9 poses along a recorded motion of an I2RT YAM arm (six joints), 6.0 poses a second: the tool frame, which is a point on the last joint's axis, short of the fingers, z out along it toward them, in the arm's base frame.
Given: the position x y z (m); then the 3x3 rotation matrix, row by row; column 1 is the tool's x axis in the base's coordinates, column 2 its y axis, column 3 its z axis. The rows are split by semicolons.
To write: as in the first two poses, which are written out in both.
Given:
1: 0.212 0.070 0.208; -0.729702 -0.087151 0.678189; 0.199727 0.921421 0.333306; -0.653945 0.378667 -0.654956
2: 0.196 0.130 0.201; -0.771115 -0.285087 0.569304; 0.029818 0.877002 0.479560; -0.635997 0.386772 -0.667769
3: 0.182 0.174 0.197; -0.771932 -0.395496 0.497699; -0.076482 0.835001 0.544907; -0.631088 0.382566 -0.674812
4: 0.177 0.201 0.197; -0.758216 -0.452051 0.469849; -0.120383 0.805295 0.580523; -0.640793 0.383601 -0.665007
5: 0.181 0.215 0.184; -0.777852 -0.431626 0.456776; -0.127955 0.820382 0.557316; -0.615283 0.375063 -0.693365
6: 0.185 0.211 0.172; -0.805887 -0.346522 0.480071; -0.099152 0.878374 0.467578; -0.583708 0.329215 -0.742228
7: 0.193 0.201 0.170; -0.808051 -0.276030 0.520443; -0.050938 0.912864 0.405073; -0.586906 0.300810 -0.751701
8: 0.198 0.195 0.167; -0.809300 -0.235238 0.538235; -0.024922 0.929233 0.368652; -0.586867 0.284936 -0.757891
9: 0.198 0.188 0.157; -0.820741 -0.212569 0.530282; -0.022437 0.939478 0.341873; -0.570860 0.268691 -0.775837
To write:
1: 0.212 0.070 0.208 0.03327 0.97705 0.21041 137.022
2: 0.196 0.130 0.201 -0.07428 0.96485 0.25208 141.347
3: 0.182 0.174 0.197 -0.13709 0.95322 0.26940 143.695
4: 0.177 0.201 0.197 -0.16749 0.94465 0.28210 143.995
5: 0.181 0.215 0.184 -0.16142 0.94953 0.26896 145.631
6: 0.185 0.211 0.172 -0.12568 0.96629 0.22470 146.602
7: 0.193 0.201 0.170 -0.09188 0.97581 0.19835 145.431
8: 0.198 0.195 0.167 -0.07295 0.98035 0.18326 144.983
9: 0.198 0.188 0.157 -0.06535 0.98331 0.16979 145.950
